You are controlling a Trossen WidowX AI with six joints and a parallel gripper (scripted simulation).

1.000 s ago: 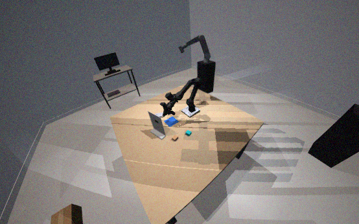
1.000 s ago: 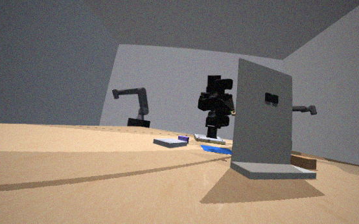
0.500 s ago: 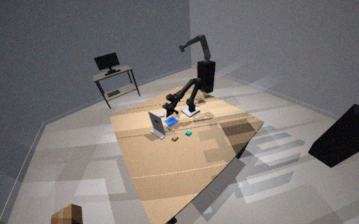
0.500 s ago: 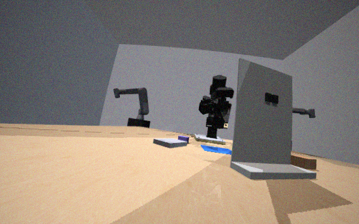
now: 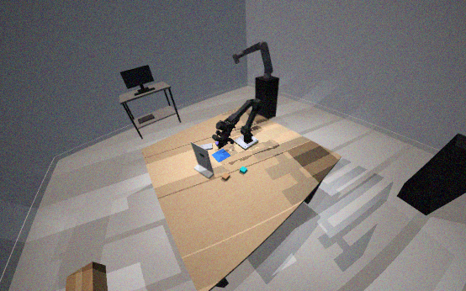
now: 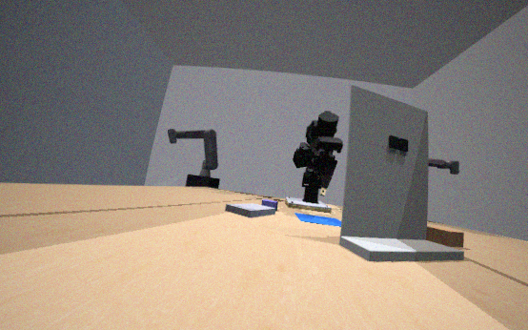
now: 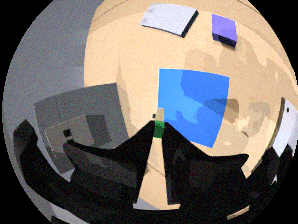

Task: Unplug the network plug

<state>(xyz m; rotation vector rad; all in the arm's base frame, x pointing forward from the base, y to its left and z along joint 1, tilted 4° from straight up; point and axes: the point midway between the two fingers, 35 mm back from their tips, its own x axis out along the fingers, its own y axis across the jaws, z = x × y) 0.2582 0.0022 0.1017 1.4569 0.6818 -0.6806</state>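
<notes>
Now: gripper tip 1 cm past the blue marked square and 8 cm above it. Also, from my gripper tip: purple block 5 cm behind, 14 cm to the right, 7 cm below; then network plug right at my gripper tip; then grey upright panel 17 cm ahead, 8 cm to the left, 3 cm above.
</notes>
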